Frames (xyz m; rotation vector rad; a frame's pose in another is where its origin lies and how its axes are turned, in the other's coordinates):
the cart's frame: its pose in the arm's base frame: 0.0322 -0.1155 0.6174 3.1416 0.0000 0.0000
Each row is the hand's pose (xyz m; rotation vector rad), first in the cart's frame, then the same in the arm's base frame.
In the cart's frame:
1: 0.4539 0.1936 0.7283 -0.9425 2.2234 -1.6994
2: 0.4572 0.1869 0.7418 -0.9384 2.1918 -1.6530
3: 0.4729 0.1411 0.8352 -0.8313 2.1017 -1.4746
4: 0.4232 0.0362 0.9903 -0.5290 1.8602 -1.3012
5: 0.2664 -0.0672 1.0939 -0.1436 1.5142 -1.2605
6: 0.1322 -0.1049 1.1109 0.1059 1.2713 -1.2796
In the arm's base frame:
1: 0.4861 -0.3091 -0.1109 0.2478 1.5075 1.9724
2: 0.4894 -0.3024 -0.1244 0.3150 1.4859 1.9703
3: 0.5051 -0.2566 -0.2178 0.5830 1.4147 2.0163
4: 0.4554 -0.1517 -0.3729 1.0972 1.4275 2.0407
5: 0.2986 -0.0483 -0.4765 1.6660 1.6117 1.9361
6: 0.1644 -0.0106 -0.4935 -1.8894 -1.6981 -1.6871

